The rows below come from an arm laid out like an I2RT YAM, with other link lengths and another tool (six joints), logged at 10 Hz.
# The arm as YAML. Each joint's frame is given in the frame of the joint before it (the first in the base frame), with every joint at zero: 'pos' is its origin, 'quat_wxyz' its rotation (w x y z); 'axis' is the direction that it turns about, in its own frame. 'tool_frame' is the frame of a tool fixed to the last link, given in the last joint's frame.
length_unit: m
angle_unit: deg
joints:
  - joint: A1
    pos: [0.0, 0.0, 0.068]
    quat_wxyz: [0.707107, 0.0, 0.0, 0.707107]
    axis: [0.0, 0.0, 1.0]
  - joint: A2
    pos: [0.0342, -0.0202, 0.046]
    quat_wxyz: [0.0, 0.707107, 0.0, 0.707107]
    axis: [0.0, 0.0, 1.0]
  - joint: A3
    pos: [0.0, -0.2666, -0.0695]
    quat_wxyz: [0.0, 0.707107, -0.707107, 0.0]
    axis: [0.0, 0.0, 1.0]
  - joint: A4
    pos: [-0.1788, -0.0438, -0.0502]
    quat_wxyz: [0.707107, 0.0, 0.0, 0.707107]
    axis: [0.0, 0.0, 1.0]
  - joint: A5
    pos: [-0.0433, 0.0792, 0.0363]
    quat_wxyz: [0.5, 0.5, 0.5, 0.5]
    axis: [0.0, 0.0, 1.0]
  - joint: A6
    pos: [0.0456, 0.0, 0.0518]
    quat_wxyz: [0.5, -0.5, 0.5, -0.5]
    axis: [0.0, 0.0, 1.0]
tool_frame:
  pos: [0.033, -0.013, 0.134]
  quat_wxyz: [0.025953, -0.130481, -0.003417, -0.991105]
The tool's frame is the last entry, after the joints.
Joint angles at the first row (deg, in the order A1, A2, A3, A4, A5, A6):
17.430 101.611 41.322 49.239 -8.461 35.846
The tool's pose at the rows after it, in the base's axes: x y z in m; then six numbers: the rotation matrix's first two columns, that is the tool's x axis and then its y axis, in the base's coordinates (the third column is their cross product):
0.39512 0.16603 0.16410 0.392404 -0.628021 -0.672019 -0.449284 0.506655 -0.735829
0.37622 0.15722 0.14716 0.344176 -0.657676 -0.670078 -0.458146 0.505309 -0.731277
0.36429 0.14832 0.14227 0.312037 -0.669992 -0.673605 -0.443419 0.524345 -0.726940
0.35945 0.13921 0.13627 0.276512 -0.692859 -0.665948 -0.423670 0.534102 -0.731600
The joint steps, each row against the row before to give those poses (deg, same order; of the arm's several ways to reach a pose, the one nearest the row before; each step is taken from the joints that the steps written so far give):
1.023 -0.662 -7.071 2.628 2.175 -0.048
1.046 -2.007 -6.073 1.624 3.175 0.265
0.615 -1.795 -4.450 2.273 2.713 1.093
0.443 -0.545 -2.651 1.484 3.118 0.355

